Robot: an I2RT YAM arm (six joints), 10 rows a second.
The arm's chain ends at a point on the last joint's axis. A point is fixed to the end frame.
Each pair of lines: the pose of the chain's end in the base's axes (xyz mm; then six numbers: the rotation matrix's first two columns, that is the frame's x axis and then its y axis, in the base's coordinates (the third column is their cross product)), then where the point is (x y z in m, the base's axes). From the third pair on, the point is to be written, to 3 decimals.
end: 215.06 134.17 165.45 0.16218 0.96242 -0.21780 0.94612 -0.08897 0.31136
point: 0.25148 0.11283 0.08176
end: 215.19 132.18 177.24 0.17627 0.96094 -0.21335 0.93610 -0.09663 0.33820
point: 0.25380 0.11050 0.09462
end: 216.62 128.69 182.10 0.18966 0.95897 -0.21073 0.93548 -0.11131 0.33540
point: 0.255 0.107 0.099
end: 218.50 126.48 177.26 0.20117 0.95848 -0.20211 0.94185 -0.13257 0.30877
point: 0.254 0.105 0.093
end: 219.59 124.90 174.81 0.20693 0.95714 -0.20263 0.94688 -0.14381 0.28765
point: 0.253 0.103 0.090
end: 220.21 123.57 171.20 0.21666 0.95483 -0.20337 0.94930 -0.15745 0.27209
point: 0.252 0.102 0.086
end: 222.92 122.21 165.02 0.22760 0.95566 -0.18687 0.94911 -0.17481 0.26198
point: 0.254 0.102 0.079
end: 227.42 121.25 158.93 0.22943 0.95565 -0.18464 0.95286 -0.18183 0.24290
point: 0.257 0.101 0.072
